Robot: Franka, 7 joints.
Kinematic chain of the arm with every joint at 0, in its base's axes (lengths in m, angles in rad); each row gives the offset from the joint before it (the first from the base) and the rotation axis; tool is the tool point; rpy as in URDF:
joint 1: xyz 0 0 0.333 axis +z
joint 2: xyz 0 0 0 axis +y
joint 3: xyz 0 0 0.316 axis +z
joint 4: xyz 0.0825 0 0 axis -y
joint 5: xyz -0.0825 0 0.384 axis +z
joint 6: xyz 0 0 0 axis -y
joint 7: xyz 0.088 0 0 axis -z
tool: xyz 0 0 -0.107 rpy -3.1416 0 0
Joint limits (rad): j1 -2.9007..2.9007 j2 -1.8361..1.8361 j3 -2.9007..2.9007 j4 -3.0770..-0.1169 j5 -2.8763..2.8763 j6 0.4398..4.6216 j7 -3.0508..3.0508
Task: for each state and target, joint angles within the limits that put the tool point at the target. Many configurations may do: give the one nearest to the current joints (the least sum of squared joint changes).
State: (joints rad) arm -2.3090 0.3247 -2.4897 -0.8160 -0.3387 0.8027 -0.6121
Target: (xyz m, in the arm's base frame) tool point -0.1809 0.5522 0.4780
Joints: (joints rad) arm -1.8200 -0.4834 -2.3624 -1.3424 -0.2656 0.9713 -0.6121
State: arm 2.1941 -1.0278 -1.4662 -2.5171 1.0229 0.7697 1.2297
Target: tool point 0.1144 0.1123 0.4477
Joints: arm 2.0096 -1.2137 -1.4078 -2.8758 0.8718 0.5371 1.2297
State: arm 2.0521 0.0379 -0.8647 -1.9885 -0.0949 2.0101 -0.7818
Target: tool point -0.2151 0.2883 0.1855
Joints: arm 2.5519 0.1811 -0.3248 -2.5111 0.0150 1.8521 -0.7818
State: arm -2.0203 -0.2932 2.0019 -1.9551 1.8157 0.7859 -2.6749
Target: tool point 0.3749 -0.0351 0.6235
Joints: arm -2.2305 0.3062 1.9944 -2.1478 1.6477 0.4398 -2.6749
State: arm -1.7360 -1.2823 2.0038 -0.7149 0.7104 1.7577 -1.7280
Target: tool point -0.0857 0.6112 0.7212
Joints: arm -1.1772 -0.7164 2.0902 -0.3355 0.7378 0.9810 -1.7280
